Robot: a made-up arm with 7 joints. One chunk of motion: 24 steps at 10 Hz.
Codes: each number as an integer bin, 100 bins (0 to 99) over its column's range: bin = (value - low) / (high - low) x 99, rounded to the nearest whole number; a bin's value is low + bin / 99 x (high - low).
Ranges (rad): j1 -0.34..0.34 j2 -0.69..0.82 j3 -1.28..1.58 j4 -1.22..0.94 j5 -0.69..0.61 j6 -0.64..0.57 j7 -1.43..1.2
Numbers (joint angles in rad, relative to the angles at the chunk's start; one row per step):
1: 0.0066 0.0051 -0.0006 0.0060 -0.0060 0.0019 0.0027
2: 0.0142 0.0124 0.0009 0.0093 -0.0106 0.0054 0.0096
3: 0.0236 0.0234 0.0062 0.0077 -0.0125 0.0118 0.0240
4: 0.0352 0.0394 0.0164 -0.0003 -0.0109 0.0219 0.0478
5: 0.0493 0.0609 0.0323 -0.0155 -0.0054 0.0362 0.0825
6: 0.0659 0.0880 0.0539 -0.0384 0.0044 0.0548 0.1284
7: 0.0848 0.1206 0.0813 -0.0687 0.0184 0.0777 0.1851
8: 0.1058 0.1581 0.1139 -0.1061 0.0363 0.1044 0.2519
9: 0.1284 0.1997 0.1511 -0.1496 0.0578 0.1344 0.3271
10: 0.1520 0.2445 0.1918 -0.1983 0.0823 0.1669 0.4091
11: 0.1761 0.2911 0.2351 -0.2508 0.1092 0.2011 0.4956
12: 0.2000 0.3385 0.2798 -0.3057 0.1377 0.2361 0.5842
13: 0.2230 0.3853 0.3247 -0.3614 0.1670 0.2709 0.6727
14: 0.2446 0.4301 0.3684 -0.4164 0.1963 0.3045 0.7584
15: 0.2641 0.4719 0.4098 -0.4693 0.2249 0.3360 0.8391
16: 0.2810 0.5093 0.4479 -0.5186 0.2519 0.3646 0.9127
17: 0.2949 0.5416 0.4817 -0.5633 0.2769 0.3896 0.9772
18: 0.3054 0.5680 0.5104 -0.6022 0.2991 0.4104 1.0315
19: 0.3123 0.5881 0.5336 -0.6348 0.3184 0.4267 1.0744
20: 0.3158 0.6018 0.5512 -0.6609 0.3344 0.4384 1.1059
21: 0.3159 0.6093 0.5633 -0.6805 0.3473 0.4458 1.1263
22: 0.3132 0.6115 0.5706 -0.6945 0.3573 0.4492 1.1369
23: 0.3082 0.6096 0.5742 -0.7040 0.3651 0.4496 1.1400
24: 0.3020 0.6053 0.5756 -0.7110 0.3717 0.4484 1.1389
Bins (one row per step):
1: 50 46 44 56 52 53 54
2: 52 46 44 56 52 53 54
3: 53 47 45 56 52 53 55
4: 55 48 45 56 52 54 56
5: 57 49 45 55 52 55 57
6: 59 51 46 54 53 57 59
7: 62 53 47 53 54 59 61
8: 65 56 48 51 55 61 63
9: 68 58 50 49 57 63 66
10: 72 61 51 47 59 66 69
11: 75 64 52 44 61 69 72
12: 79 67 54 42 63 72 76
13: 82 70 56 39 65 75 79
14: 85 73 57 37 67 77 82
15: 88 76 58 34 70 80 85
16: 90 79 60 32 72 82 88
17: 92 81 61 30 74 84 91
18: 94 82 62 28 75 86 93
19: 95 84 63 27 77 87 94
20: 95 85 63 26 78 88 95
21: 95 85 64 25 79 89 96
22: 95 85 64 24 80 89 97
23: 94 85 64 24 80 89 97
24: 93 85 64 23 81 89 97

